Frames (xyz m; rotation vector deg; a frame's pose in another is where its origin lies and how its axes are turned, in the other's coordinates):
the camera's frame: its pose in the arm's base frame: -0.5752 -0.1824 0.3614 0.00 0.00 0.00
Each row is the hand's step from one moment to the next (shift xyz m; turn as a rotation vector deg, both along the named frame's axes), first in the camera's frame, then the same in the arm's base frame.
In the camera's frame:
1: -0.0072 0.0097 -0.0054 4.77 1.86 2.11
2: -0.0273 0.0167 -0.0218 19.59 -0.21 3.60
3: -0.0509 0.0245 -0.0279 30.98 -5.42 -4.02
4: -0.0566 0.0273 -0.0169 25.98 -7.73 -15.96
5: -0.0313 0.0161 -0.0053 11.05 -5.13 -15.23
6: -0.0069 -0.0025 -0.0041 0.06 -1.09 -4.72
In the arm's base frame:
1: -0.0072 0.0097 -0.0054 4.77 1.86 2.11
2: -0.0273 0.0167 -0.0218 19.59 -0.21 3.60
3: -0.0509 0.0245 -0.0279 30.98 -5.42 -4.02
4: -0.0566 0.0273 -0.0169 25.98 -7.73 -15.96
5: -0.0313 0.0161 -0.0053 11.05 -5.13 -15.23
6: -0.0069 -0.0025 -0.0041 0.06 -1.09 -4.72

